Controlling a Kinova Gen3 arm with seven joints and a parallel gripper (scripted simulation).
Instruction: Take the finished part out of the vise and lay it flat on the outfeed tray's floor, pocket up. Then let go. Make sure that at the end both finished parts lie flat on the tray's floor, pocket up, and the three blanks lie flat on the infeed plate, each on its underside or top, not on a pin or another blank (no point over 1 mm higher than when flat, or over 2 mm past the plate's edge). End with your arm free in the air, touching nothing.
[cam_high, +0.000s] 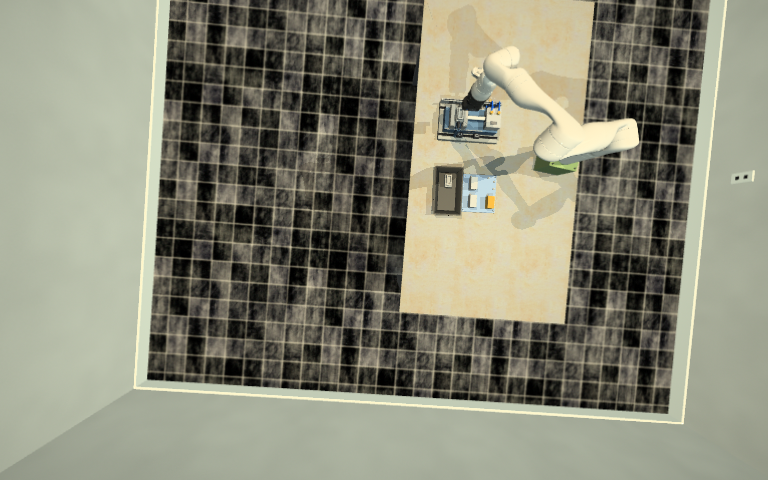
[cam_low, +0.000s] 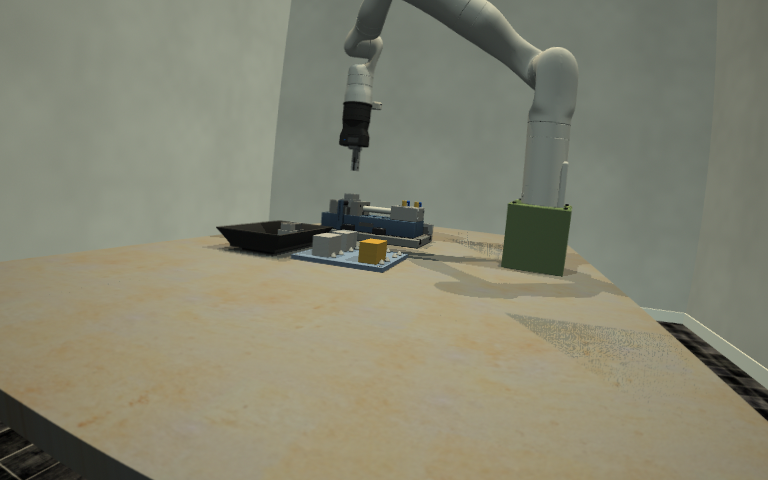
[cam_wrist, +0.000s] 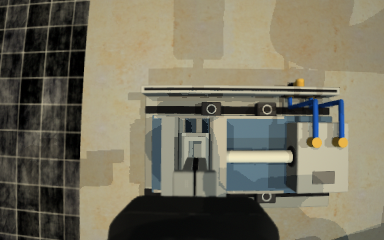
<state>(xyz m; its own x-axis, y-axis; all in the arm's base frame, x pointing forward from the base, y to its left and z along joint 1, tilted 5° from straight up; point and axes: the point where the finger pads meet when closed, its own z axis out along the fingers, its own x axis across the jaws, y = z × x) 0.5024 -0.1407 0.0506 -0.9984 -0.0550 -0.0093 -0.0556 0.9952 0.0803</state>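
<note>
The blue vise is 7 cm behind my hand and 16 cm below it. Also, from my hand: orange block 22 cm behind, 38 cm to the left, 17 cm below; light blue plate 17 cm behind, 34 cm to the left, 19 cm below.
</note>
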